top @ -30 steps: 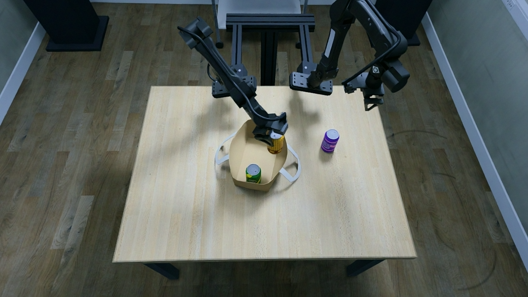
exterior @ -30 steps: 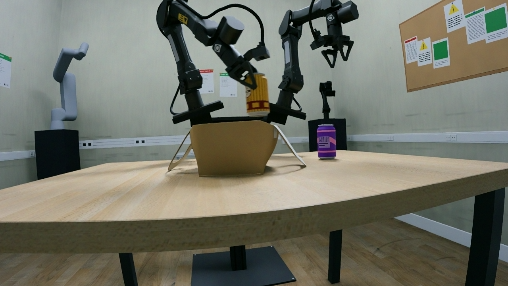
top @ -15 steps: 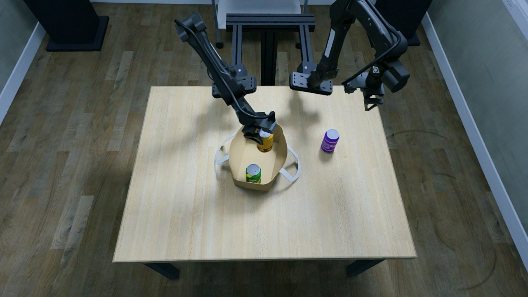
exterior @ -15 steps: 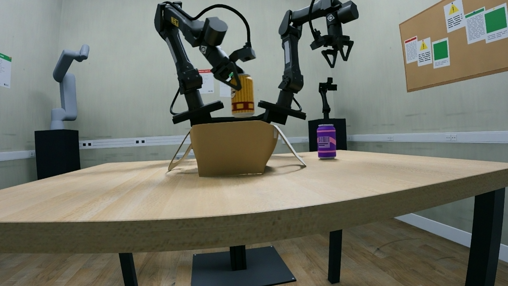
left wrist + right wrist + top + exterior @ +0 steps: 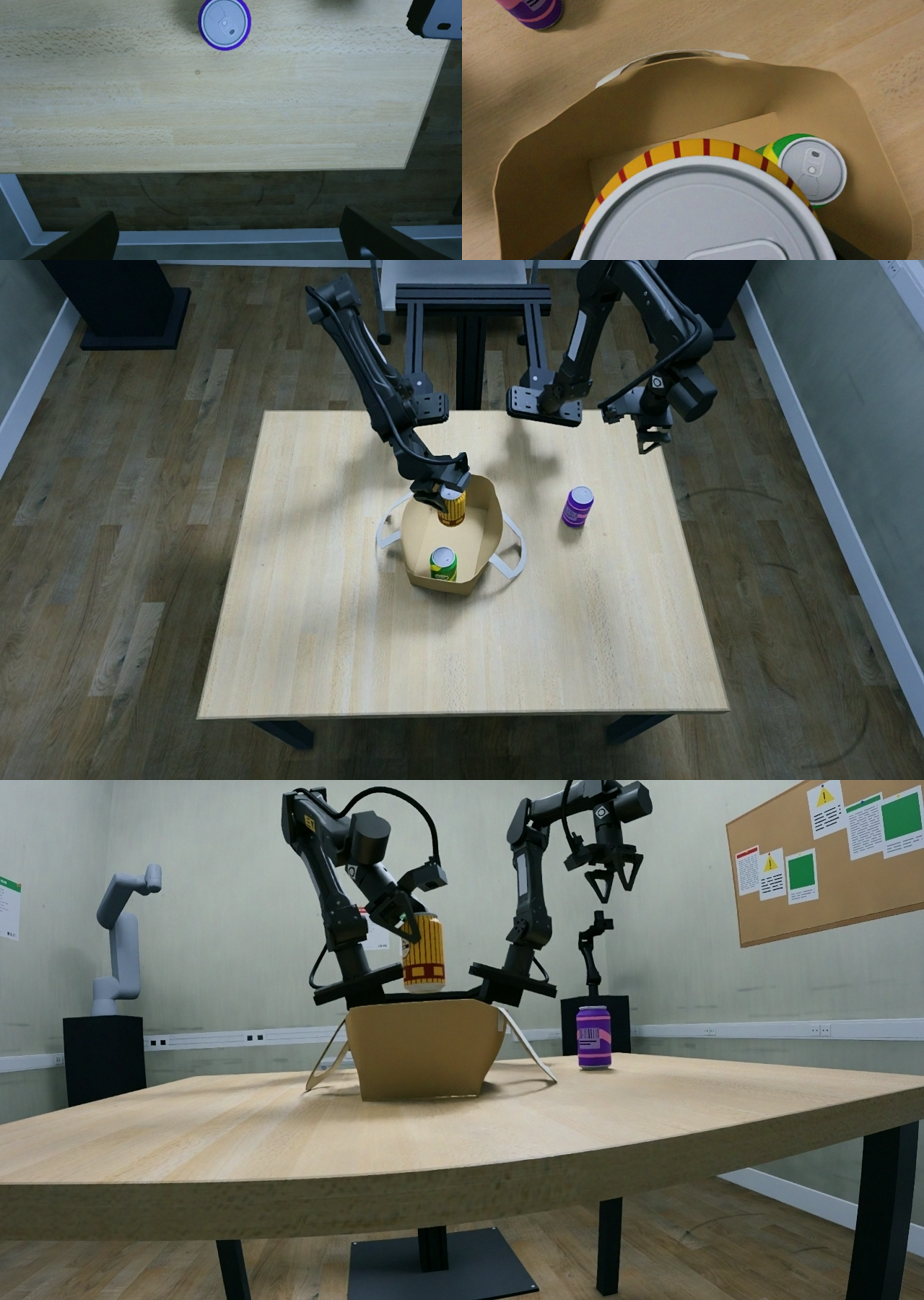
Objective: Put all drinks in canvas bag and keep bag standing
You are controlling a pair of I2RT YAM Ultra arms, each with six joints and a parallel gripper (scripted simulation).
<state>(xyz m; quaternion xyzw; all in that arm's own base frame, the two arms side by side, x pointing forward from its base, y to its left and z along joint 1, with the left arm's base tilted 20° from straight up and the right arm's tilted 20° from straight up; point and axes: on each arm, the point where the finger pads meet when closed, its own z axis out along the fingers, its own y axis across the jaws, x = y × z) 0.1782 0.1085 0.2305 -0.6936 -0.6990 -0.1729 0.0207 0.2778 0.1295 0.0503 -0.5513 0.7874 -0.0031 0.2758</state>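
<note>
Now: right hand 20 mm above the striped can. Also, from my right hand: purple can: 340 mm to the left, 170 mm below, 70 mm behind; green can: 170 mm below, 90 mm ahead, 20 mm to the right.
</note>
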